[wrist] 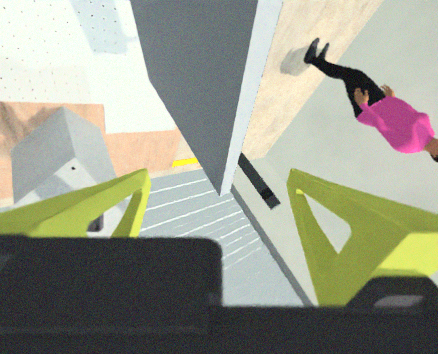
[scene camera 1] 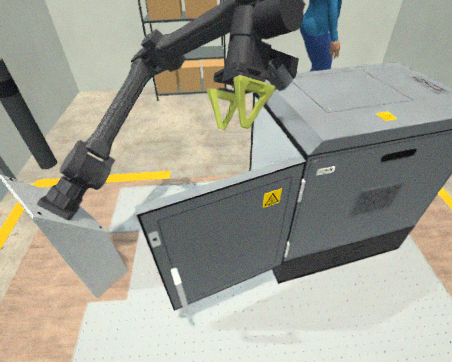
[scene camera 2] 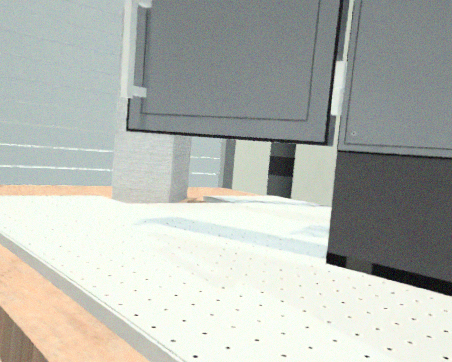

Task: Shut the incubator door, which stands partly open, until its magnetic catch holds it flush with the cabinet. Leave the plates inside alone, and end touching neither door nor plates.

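Observation:
The grey incubator door stands wide open, swung out to the left of the cabinet on its white hinges. The white handle is near the door's free side. My gripper is open and empty. In scene camera 1 it hangs behind the door, above its top edge in the picture. In the wrist view a dark panel with a pale edge, seemingly the door, runs down to a point between the fingertips; contact cannot be told. The plates do not show. The gripper does not show in scene camera 2.
The arm's grey pedestal stands left of the door. A perforated white board lies under the cabinet and door. A person in blue and a person in pink stand in the background.

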